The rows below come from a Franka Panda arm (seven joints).
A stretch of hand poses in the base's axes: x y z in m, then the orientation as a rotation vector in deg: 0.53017, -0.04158, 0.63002, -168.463, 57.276, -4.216; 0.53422, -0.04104, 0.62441, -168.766, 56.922, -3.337; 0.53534, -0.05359, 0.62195, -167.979, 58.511, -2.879; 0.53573, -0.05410, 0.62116, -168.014, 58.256, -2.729; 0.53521, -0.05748, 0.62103, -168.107, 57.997, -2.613; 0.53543, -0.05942, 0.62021, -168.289, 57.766, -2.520; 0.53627, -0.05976, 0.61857, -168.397, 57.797, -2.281; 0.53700, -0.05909, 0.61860, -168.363, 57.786, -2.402; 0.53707, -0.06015, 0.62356, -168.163, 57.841, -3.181; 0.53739, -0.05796, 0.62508, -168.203, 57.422, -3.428; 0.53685, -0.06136, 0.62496, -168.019, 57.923, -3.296; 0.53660, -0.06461, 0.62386, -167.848, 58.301, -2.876; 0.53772, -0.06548, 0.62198, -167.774, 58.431, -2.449; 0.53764, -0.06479, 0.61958, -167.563, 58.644, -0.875
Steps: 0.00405, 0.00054, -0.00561, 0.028, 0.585, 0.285; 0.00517, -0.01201, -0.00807, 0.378, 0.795, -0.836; 0.00556, -0.01252, -0.00886, 0.455, 0.868, -0.671; 0.00504, -0.01590, -0.00899, 0.473, 0.937, -0.492; 0.00526, -0.01784, -0.00981, 0.397, 1.024, -0.315; 0.00610, -0.01818, -0.01145, 0.343, 1.206, -0.311; 0.00683, -0.01751, -0.01142, 0.350, 1.121, -0.312; 0.00690, -0.01857, -0.00646, 0.341, 0.594, -0.392; 0.00722, -0.01638, -0.00494, 0.371, 0.410, -0.129; 0.00668, -0.01978, -0.00506, 0.421, 0.489, -0.471; 0.00643, -0.02303, -0.00616, 0.558, 0.732, -0.731; 0.00755, -0.02390, -0.00804, 0.681, 0.983, -0.821; 0.00747, -0.02321, -0.01044, 1.148, 1.898, -0.974
